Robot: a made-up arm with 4 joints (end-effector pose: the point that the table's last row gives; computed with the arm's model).
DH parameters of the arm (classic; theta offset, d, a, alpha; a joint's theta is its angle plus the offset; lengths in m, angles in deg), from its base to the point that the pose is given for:
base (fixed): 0 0.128 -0.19 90
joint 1: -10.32 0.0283 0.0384 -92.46
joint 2: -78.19 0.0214 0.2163 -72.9
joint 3: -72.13 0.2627 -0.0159 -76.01
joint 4: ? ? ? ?
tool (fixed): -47.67 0.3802 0 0
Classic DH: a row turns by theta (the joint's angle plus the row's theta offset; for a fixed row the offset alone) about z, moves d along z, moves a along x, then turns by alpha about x.
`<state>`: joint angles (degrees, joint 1 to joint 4).
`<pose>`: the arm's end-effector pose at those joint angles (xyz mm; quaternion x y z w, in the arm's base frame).
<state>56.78 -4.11 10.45 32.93</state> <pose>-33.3 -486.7 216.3 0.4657 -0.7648 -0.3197 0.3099</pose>
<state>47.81 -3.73 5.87 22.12</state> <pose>-66.5 -510.1 245.8 0.3571 -0.7494 -0.3401 0.4419</pose>
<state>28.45 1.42 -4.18 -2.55</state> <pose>-30.7 -498.9 373.1 0.1095 -0.6247 -0.3033 0.7112</pose>
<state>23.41 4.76 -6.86 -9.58</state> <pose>17.0 -474.9 408.3 0.0469 -0.5730 -0.2655 0.7740</pose>
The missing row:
joint 4: -50.01 0.4696 -0.0459 -132.35
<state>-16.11 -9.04 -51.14 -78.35</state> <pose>357.3 -226.5 346.7 -0.7020 0.0796 -0.0833 0.7029</pose>
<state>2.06 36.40 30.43 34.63</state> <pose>192.9 -237.0 -74.8 0.5192 -0.2349 -0.3676 0.7350</pose>
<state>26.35 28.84 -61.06 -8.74</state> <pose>-65.9 -188.9 551.5 -0.2098 -0.7962 -0.0308 0.5667</pose>
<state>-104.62 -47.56 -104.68 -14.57</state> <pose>58.2 -68.0 -88.3 -0.6494 0.1084 0.6078 0.4440</pose>
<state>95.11 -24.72 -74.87 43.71</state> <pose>-449.6 -394.2 76.4 0.1420 0.9094 0.2917 0.2603</pose>
